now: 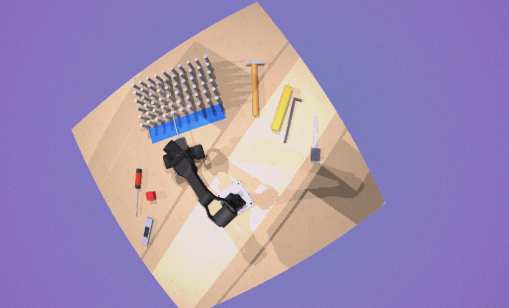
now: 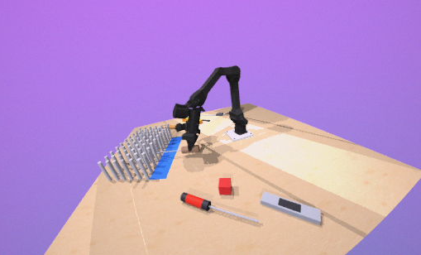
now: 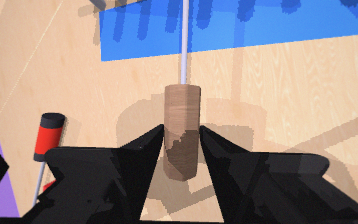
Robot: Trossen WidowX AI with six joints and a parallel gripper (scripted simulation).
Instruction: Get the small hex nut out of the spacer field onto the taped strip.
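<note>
My gripper tip is now 110 mm short of the blue taped strip, 90 mm to the left of it and 40 mm above it. From my gripper tip the other things lie so: red cube (60 mm behind, 280 mm to the left, 20 mm below); then flat grey bar (190 mm behind, 430 mm to the left, 20 mm below); then thin metal rod tool (100 mm ahead, 40 mm to the right).
</note>
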